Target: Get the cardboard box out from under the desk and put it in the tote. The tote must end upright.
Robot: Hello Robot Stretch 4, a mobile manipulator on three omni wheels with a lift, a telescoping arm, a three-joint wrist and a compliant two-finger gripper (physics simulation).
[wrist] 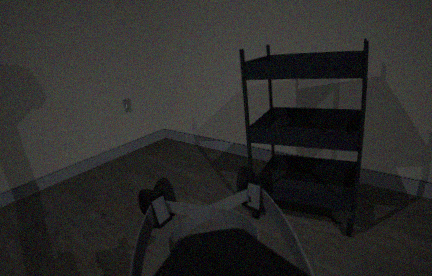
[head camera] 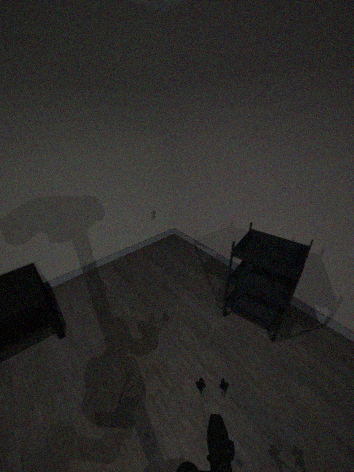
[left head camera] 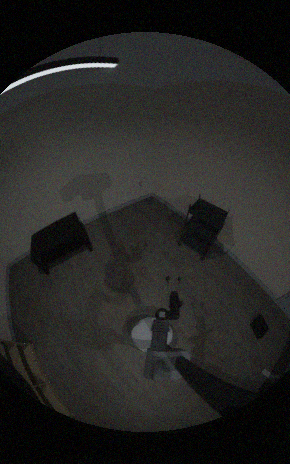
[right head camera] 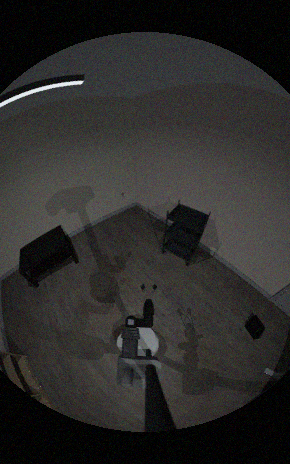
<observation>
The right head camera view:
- black shelf cart: 187, 226
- low dark cabinet: 48, 250
</observation>
